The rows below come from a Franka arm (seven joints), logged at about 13 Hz.
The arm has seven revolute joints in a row. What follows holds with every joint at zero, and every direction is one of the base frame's. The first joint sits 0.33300 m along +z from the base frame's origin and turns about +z. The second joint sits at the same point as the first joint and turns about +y. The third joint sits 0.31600 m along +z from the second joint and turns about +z. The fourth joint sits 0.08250 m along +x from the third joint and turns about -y. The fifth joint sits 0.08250 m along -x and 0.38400 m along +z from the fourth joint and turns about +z. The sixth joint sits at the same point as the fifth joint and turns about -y. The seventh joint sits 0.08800 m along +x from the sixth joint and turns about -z. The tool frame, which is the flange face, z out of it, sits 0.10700 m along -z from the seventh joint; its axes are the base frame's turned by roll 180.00, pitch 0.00 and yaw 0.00 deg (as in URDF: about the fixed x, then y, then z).
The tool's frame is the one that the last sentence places.
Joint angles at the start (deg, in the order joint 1, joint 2, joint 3, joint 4, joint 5, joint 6, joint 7):
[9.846 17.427 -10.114 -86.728 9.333 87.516 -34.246]
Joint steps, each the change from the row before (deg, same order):
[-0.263 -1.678 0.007 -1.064 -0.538 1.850 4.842]
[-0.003 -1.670 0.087 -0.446 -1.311 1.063 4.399]
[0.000 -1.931 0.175 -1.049 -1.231 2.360 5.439]
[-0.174 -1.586 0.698 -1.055 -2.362 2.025 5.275]
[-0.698 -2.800 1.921 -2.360 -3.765 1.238 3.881]
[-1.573 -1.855 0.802 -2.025 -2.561 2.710 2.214]
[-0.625 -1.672 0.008 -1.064 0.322 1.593 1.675]
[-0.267 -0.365 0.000 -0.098 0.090 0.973 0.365]
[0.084 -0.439 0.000 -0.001 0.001 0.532 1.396]
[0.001 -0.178 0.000 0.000 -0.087 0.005 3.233]
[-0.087 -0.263 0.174 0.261 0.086 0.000 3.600]
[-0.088 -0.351 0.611 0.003 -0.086 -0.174 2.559]
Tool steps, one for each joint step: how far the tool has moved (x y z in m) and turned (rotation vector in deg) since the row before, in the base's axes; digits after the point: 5 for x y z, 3 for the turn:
[-0.00252 -0.00526 0.01133 -1.559 -1.892 -5.022]
[-0.00331 -0.00273 0.01512 -1.978 -1.804 -4.021]
[-0.00298 -0.00217 0.01456 -1.847 -2.744 -5.145]
[-0.00304 -0.00049 0.01029 -2.610 -2.206 -4.409]
[-0.01136 0.00310 0.01099 -3.332 -1.602 -2.044]
[-0.00448 -0.01358 0.00623 -2.261 -2.629 -2.456]
[-0.00489 -0.00651 0.01056 0.511 -2.267 -2.280]
[0.00024 -0.00268 0.00441 0.141 -1.253 -0.606]
[-0.00074 0.00071 0.00531 0.102 -1.025 -1.288]
[-0.00069 -0.00020 0.00182 0.083 -0.317 -3.212]
[-0.00068 0.00087 0.00486 0.312 -0.670 -3.517]
[-0.00173 0.00490 0.00327 0.131 -0.278 -2.025]

